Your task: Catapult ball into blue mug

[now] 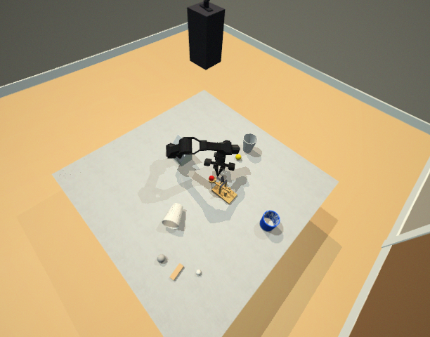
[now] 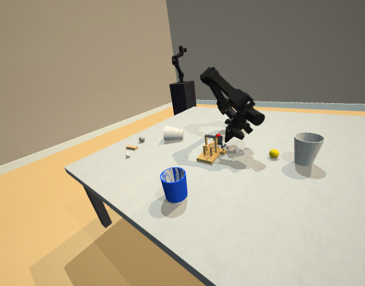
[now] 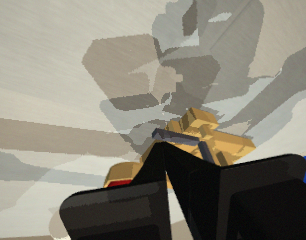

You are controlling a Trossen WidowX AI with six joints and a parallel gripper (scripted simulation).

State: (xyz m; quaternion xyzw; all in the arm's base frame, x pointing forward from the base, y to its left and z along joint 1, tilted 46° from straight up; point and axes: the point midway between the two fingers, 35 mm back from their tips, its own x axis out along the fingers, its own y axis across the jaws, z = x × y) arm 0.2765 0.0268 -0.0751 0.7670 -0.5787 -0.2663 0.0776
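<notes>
My gripper tip is now 1 cm past the red ball, 5 cm to the left of it and 2 cm below it. The rest, counted from my gripper tip: yellow ball (1 cm behind, 23 cm to the left, 2 cm below); then wooden catapult (6 cm ahead, 3 cm to the right, 1 cm above); then blue mug (40 cm ahead, 2 cm to the right, 1 cm below).
</notes>
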